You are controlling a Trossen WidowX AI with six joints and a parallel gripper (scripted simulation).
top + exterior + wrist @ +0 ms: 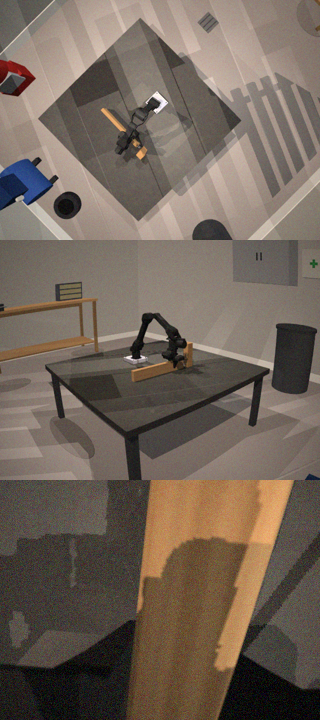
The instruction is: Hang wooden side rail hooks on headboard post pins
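My gripper tip is now 20 mm short of the headboard post, 150 mm to the right of it and 60 mm below it.
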